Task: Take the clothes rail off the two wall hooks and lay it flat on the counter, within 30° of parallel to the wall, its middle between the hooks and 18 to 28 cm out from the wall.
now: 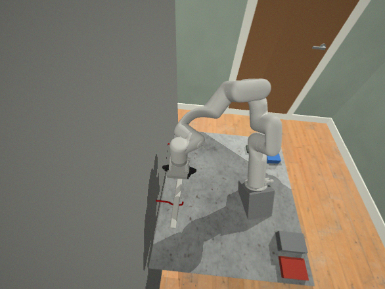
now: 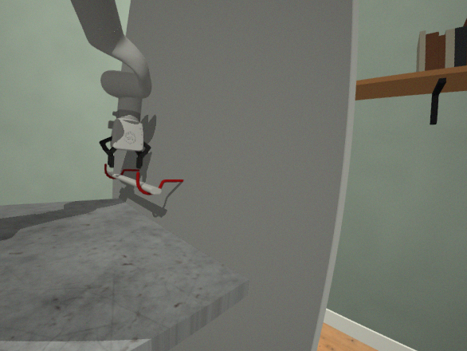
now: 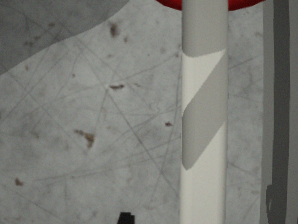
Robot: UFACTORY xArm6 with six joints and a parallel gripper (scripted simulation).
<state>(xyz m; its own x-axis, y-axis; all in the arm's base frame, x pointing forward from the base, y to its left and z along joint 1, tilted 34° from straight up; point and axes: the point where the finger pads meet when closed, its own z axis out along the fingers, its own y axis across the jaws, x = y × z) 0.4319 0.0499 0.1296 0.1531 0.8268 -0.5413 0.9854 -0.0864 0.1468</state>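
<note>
The clothes rail lies 50 mm below my hand. Also, from my hand: grey wall 220 mm above, 120 mm ahead, 60 mm to the right; then blue block 650 mm behind, 200 mm to the right, 190 mm below; then grey box 580 mm behind, 330 mm to the left, 180 mm below.
</note>
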